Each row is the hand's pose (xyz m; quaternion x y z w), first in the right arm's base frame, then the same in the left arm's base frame.
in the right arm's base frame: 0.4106 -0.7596 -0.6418 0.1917 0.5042 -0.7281 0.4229
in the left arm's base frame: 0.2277 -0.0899 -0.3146 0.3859 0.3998 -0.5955 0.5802
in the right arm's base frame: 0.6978 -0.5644 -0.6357 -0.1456 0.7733 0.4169 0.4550
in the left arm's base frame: 0.4371 0.1246 -0.1391 -0.2813 0.5805 0.4127 0.6431
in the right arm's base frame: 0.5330 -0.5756 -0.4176 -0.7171 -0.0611 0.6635 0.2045
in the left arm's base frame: 0.1825 0.0765 -0.0512 -0.8651 -0.1839 0.4333 0.1732
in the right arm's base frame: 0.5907 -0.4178 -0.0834 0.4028 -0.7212 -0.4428 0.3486
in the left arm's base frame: 0.0266 0.1997 0.2657 0.5660 -0.7494 -0.3182 0.1295
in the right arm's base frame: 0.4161 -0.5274 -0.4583 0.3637 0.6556 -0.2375 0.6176
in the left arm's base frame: 0.1022 0.1200 -0.1477 0.4080 0.4758 -0.0605 0.7768
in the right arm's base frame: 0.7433 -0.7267 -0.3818 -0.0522 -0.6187 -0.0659 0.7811
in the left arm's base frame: 0.3554 -0.0613 0.0882 0.0353 -0.8173 -0.0634 0.5717
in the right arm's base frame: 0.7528 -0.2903 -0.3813 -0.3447 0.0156 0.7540 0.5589
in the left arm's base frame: 0.3082 0.3717 0.1162 -0.5248 -0.1978 0.6498 0.5130
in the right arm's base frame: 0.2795 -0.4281 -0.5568 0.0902 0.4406 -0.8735 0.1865
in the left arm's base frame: 0.0311 0.2191 -0.3005 0.3244 0.4086 -0.7789 0.3481
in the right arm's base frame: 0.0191 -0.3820 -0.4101 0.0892 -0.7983 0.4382 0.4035
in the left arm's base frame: -0.2704 0.2285 -0.3222 0.0173 -0.8932 0.4312 0.1265
